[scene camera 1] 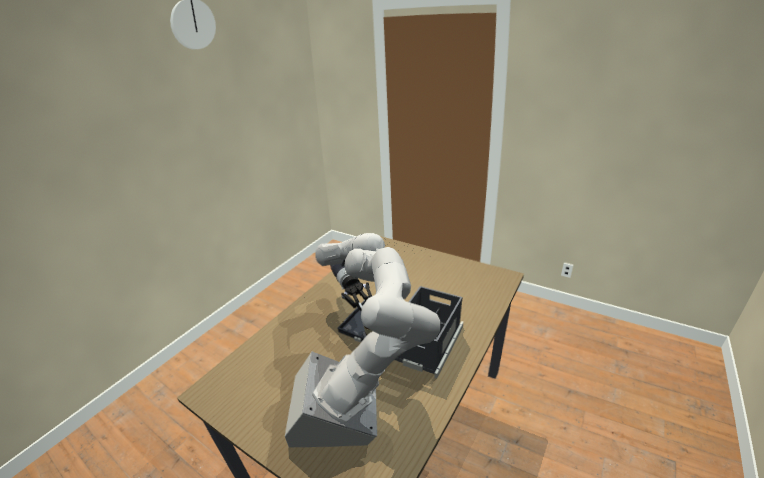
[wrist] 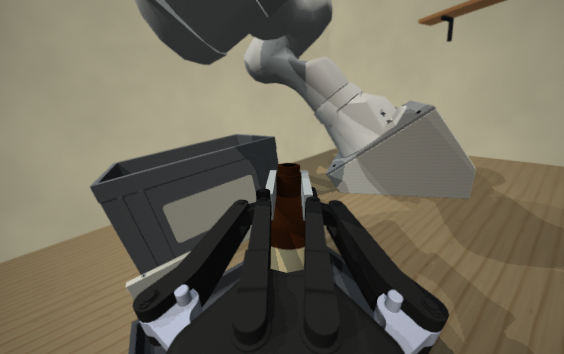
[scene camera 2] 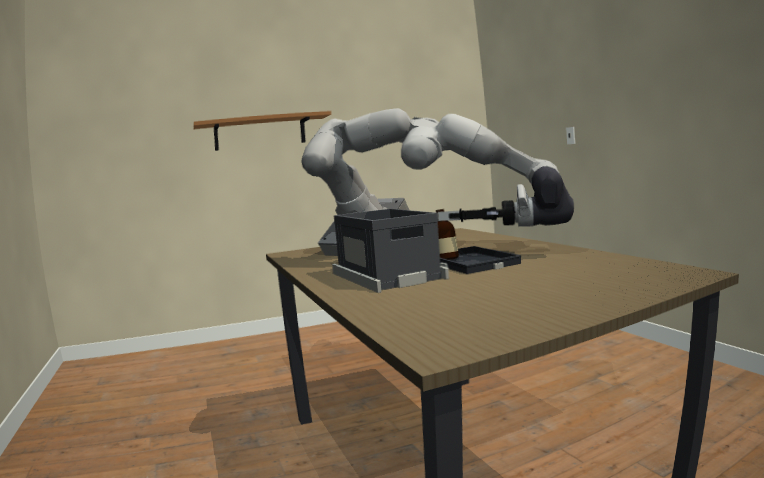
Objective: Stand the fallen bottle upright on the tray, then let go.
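The brown bottle [scene camera 2: 448, 242] [wrist: 288, 235] with a cream label is about upright, neck up. In the scene camera 2 view its lower end shows at the tray's left part, partly behind the crate; whether it touches the tray floor I cannot tell. My gripper [scene camera 1: 360, 304] [scene camera 2: 445, 215] [wrist: 288, 180] is level and shut on the bottle's neck, one pale fingertip pad on each side. The dark tray [scene camera 1: 350, 325] [scene camera 2: 481, 266] lies flat on the table. The arm hides the bottle in the scene camera 1 view.
A tall dark grey crate [scene camera 1: 447, 307] [scene camera 2: 405, 256] [wrist: 150, 215] stands close beside the tray and bottle, with pale corner brackets [scene camera 2: 412, 279] around its base. The robot's wedge-shaped base [scene camera 1: 329, 431] [wrist: 415, 165] stands on the wooden table [scene camera 1: 247, 377] [scene camera 2: 535, 315].
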